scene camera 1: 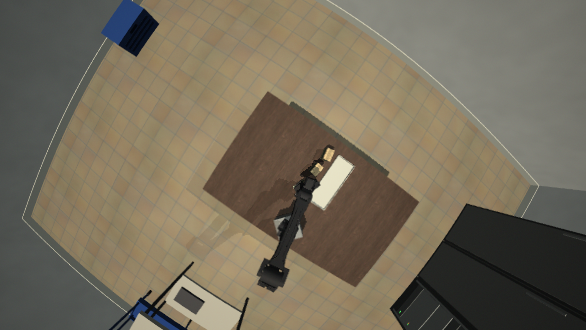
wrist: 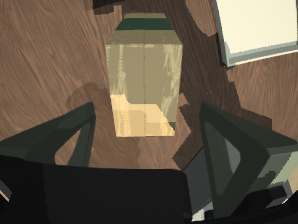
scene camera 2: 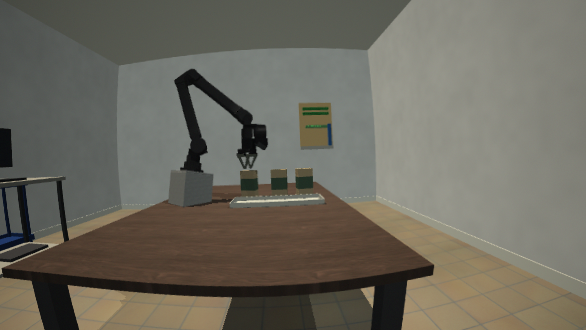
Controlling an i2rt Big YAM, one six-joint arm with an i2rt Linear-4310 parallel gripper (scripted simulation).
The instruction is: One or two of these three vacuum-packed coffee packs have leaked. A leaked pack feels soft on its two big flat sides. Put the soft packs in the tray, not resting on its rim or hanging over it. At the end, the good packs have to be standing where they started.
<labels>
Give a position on a white tray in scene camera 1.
341,169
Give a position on a white tray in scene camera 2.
302,199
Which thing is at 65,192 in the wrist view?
My gripper.
</labels>
